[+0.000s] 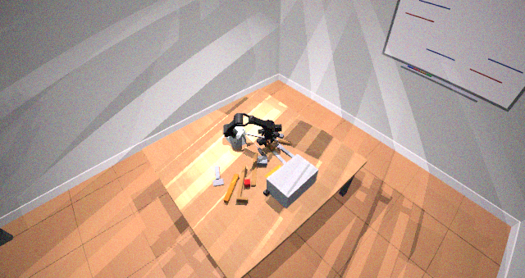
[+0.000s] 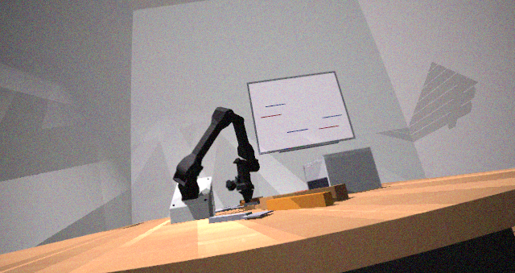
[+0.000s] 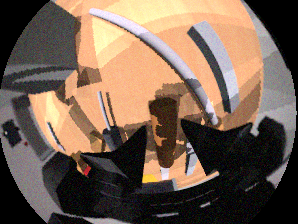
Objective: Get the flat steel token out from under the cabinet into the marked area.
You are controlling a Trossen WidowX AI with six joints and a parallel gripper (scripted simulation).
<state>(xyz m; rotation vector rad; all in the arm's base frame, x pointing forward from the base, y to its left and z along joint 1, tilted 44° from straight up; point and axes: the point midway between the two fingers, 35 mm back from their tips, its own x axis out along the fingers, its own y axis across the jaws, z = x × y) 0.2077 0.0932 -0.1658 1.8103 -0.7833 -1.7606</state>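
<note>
My gripper tip is now 14 cm to the left of the grey block, 11 cm short of it and 1 cm below it. The rest, counted from my gripper tip: thin wooden stick: 22 cm to the right, 12 cm ahead; then red block: 35 cm to the right, 20 cm ahead, 1 cm above; then grey bar: 12 cm to the left, 7 cm behind.
</note>
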